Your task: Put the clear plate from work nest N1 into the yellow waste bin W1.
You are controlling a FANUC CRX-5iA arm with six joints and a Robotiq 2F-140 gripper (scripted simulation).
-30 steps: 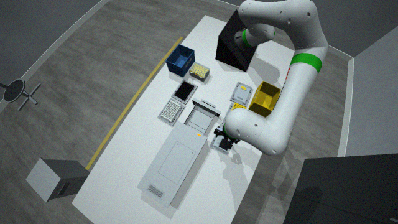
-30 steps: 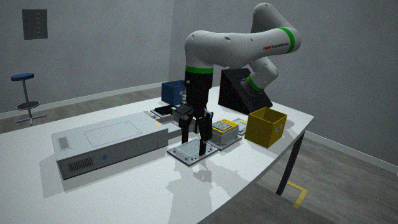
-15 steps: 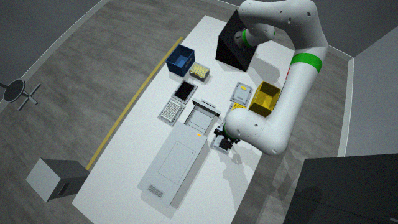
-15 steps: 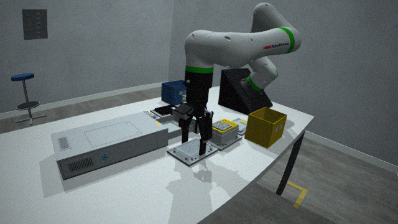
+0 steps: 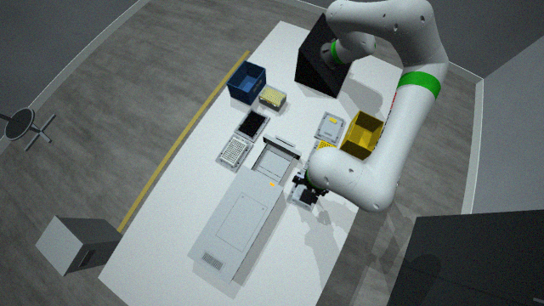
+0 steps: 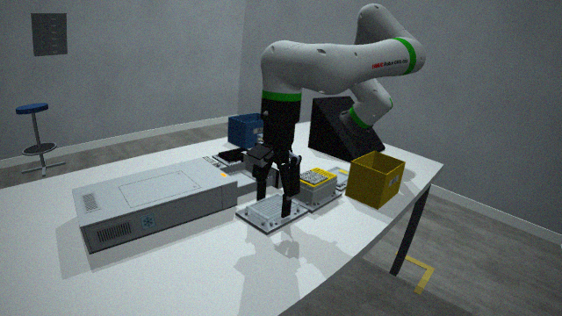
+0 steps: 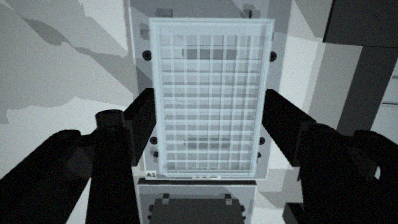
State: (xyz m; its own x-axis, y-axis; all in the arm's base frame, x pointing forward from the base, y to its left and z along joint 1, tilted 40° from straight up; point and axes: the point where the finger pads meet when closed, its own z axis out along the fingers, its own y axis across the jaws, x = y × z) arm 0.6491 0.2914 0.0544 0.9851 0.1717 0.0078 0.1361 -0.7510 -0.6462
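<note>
Right now the grey fixture plate is 4 cm below my hand. From my hand the other things lie so: drawer 19 cm to the right, 1 cm below, 1 cm ahead; yellow-topped tip box 17 cm behind, 2 cm to the right, 1 cm above; clear plate 2 cm below.
</note>
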